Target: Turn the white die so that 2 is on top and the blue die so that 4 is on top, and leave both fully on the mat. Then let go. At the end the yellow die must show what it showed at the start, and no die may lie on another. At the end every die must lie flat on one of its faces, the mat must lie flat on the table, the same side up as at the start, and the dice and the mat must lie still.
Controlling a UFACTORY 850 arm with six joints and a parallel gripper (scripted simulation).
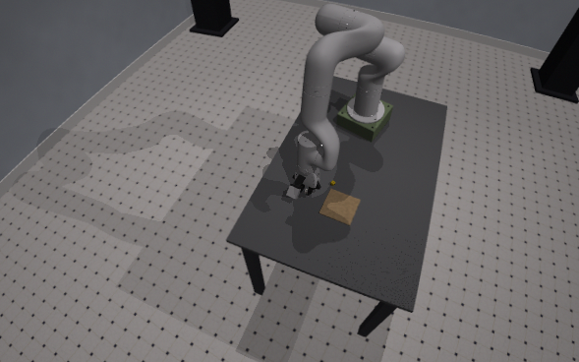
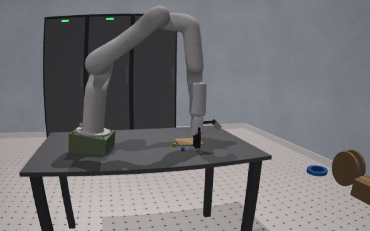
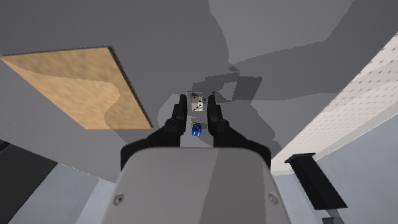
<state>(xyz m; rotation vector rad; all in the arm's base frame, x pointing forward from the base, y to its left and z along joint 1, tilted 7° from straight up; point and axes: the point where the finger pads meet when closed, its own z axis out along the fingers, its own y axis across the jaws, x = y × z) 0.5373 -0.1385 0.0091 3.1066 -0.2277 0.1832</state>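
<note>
Now: the white die 30 mm below my hand and 10 mm behind it. Round my hand: blue die (70 mm behind, 30 mm below, 10 mm to the left); then yellow die (100 mm to the left, 90 mm behind, 30 mm below); then tan mat (160 mm to the left, 30 mm below, 10 mm ahead).
</note>
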